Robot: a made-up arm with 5 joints.
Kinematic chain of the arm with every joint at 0, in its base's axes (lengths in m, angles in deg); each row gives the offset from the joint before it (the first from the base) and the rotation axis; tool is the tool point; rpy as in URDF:
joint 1: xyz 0.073 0 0.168 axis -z
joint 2: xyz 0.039 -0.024 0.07 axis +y
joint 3: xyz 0.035 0 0.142 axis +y
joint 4: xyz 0.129 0 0.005 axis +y
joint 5: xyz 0.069 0.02 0 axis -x
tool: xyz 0 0 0 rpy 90 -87.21 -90
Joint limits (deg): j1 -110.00..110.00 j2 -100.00..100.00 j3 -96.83..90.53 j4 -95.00..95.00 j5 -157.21..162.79
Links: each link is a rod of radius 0.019 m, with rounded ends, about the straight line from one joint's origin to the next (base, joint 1, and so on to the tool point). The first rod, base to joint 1, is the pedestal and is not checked.
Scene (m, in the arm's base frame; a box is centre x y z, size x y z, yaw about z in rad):
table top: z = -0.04
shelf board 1: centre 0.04 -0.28 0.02 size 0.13 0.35 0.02 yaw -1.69
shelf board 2: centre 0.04 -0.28 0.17 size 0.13 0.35 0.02 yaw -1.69
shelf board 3: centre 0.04 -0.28 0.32 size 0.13 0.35 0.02 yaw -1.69
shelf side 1: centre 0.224 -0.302 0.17 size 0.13 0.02 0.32 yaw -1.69
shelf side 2: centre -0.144 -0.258 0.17 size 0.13 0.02 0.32 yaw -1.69
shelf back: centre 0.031 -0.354 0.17 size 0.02 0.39 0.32 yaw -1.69
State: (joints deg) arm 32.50 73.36 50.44 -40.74 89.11
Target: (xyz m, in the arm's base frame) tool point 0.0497 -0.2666 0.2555
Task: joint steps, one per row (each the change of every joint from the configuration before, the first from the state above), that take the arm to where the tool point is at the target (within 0.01 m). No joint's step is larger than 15 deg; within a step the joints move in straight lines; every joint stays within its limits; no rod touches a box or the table.
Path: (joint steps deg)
1: 8.44 -13.74 5.73 -2.73 0.00
2: 8.45 -13.73 5.72 -2.73 0.00
3: 8.44 -13.74 5.73 -2.72 0.00
4: 8.45 -13.74 5.73 -2.73 0.00
5: 8.44 -13.73 5.73 -2.73 0.00
6: 8.45 -13.74 5.72 -2.73 0.00
7: 8.44 -13.74 5.73 -2.72 0.00
8: 0.64 10.83 -13.87 0.98 0.00
9: 0.63 10.83 -13.86 0.98 0.00
10: 0.63 10.83 -13.87 0.99 0.00
11: 0.63 10.83 -13.86 0.98 0.00

